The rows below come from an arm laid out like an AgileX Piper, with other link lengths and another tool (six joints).
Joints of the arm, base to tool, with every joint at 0 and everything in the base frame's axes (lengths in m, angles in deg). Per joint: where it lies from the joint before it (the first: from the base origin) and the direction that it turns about. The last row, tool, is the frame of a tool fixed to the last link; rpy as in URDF.
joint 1: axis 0 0 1 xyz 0 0 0.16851
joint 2: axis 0 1 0 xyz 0 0 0
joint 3: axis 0 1 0 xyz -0.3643 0 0.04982
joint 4: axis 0.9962 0 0.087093 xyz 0.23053 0 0.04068
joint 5: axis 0 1 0 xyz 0 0 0
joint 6: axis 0.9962 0 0.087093 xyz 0.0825 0 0.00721
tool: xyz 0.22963 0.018 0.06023 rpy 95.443 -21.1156 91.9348
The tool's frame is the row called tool.
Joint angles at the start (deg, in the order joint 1, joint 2, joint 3, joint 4, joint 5, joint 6):
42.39 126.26 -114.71 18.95 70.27 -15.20
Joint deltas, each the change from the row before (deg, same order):
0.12 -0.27 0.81 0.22 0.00 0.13
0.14 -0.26 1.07 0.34 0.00 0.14
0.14 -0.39 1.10 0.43 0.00 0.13
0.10 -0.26 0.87 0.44 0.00 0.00
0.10 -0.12 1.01 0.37 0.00 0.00
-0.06 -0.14 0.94 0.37 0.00 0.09
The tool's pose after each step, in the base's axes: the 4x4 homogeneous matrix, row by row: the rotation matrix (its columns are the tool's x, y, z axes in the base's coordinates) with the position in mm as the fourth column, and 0 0 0 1 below. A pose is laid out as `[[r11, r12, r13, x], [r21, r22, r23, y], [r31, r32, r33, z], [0, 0, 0, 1]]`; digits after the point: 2 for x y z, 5 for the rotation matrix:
[[-0.52025, 0.82980, -0.20191, 356.40], [0.78106, 0.55793, 0.28045, 490.03], [0.34537, -0.01180, -0.93839, 148.60], [0, 0, 0, 1]]
[[-0.51447, 0.82983, -0.21611, 350.45], [0.78323, 0.55734, 0.27555, 488.51], [0.34911, -0.02750, -0.93668, 145.68], [0, 0, 0, 1]]
[[-0.50862, 0.82972, -0.22993, 344.13], [0.78469, 0.55662, 0.27282, 487.19], [0.35435, -0.04166, -0.93418, 144.16], [0, 0, 0, 1]]
[[-0.50443, 0.82880, -0.24217, 338.85], [0.78501, 0.55700, 0.27113, 486.39], [0.35960, -0.05334, -0.93158, 142.72], [0, 0, 0, 1]]
[[-0.49928, 0.82746, -0.25697, 333.17], [0.78682, 0.55719, 0.26545, 484.76], [0.36283, -0.06965, -0.92925, 138.98], [0, 0, 0, 1]]
[[-0.49086, 0.82834, -0.27002, 329.15], [0.79047, 0.55375, 0.26175, 482.40], [0.36635, -0.08496, -0.92659, 135.88], [0, 0, 0, 1]]

